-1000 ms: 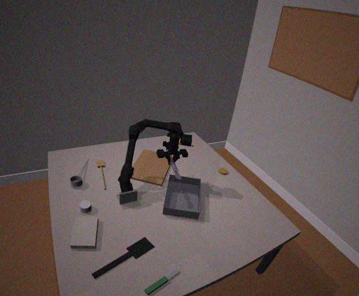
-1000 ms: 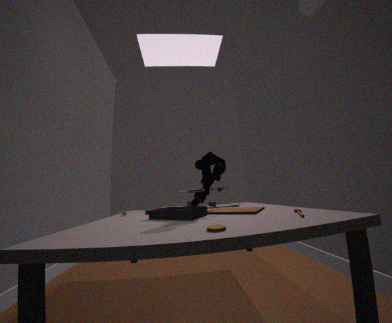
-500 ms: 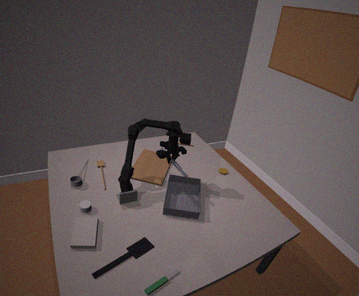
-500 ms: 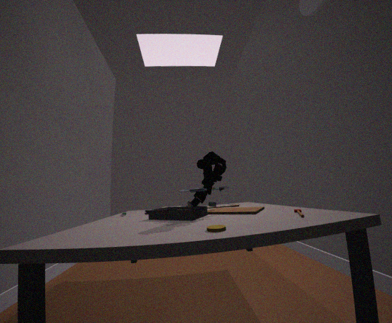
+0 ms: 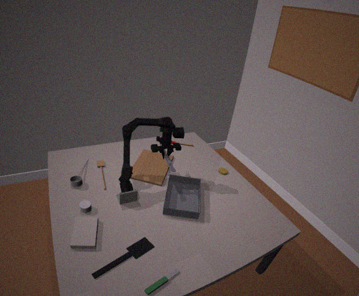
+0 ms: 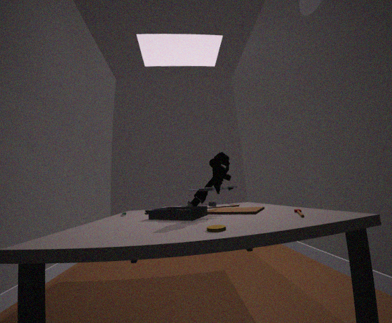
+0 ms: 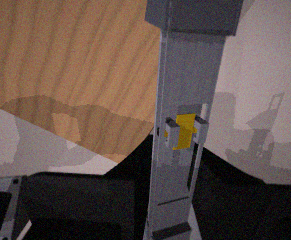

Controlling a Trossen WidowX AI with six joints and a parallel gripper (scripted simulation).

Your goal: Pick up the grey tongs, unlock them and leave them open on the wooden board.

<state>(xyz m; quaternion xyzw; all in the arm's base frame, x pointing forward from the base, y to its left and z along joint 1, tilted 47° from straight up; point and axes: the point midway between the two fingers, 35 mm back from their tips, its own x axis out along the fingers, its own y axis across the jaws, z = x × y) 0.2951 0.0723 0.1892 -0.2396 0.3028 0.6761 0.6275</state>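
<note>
The wooden board lies 6 cm behind my gripper tip, 10 cm to the left of it and 12 cm below it. From my gripper tip the other things lie so: yellow lock piece (3 cm to the left, 4 cm above); roasting tin (4 cm ahead, 26 cm to the right, 10 cm below); yellow disc (44 cm ahead, 6 cm to the right, 12 cm below).
</note>
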